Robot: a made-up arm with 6 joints.
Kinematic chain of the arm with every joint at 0, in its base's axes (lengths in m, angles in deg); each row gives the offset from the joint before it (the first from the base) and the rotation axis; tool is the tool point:
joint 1: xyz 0 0 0.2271 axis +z
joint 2: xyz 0 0 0 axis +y
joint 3: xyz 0 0 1.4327 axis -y
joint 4: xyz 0 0 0 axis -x
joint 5: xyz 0.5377 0 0 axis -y
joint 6: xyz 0 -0.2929 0 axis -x
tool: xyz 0 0 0
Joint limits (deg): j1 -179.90..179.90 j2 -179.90..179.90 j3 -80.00..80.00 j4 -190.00..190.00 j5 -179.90..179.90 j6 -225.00..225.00
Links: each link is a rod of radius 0.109 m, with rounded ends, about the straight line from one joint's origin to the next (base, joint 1, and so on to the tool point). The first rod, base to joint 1, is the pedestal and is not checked.
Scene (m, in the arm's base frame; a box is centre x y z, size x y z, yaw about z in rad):
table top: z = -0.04
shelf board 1: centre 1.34 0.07 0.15 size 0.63 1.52 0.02 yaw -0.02
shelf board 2: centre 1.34 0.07 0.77 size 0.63 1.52 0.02 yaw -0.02
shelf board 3: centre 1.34 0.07 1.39 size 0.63 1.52 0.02 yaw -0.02
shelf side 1: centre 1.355 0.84 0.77 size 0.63 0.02 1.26 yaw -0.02
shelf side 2: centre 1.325 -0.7 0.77 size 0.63 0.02 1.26 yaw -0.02
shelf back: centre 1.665 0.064 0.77 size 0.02 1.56 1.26 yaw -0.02
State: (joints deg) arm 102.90 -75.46 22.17 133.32 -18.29 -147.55
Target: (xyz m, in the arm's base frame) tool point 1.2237 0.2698 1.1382
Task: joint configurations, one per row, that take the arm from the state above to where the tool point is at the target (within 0.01 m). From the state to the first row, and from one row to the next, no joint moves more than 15 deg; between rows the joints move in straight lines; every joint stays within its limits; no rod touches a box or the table.
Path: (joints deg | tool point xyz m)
1: 89.17 -62.26 10.76 132.86 -18.29 -147.55 | -0.2183 -1.3133 1.4709
2: 75.44 -49.06 -0.65 132.41 -18.29 -147.55 | -0.4142 -0.8089 1.7116
3: 61.71 -35.85 -12.06 131.95 -18.29 -147.55 | -0.3785 -0.2902 1.8046
4: 47.98 -22.65 -23.47 131.50 -18.29 -147.55 | -0.1515 0.1218 1.7610
5: 34.26 -9.45 -34.88 131.04 -18.29 -147.55 | 0.1771 0.3533 1.6090
6: 20.53 3.75 -46.30 130.59 -18.29 -147.55 | 0.5039 0.3922 1.3874
7: 6.80 16.96 -57.71 130.13 -18.29 -147.55 | 0.7482 0.2793 1.1381
8: 6.28 21.70 -47.01 127.56 -18.29 -147.55 | 0.9161 0.2804 1.1416
9: 5.76 26.44 -36.31 124.99 -18.29 -147.55 | 1.0751 0.2773 1.1418
10: 5.24 31.19 -25.62 122.41 -18.29 -147.55 | 1.2237 0.2699 1.1381

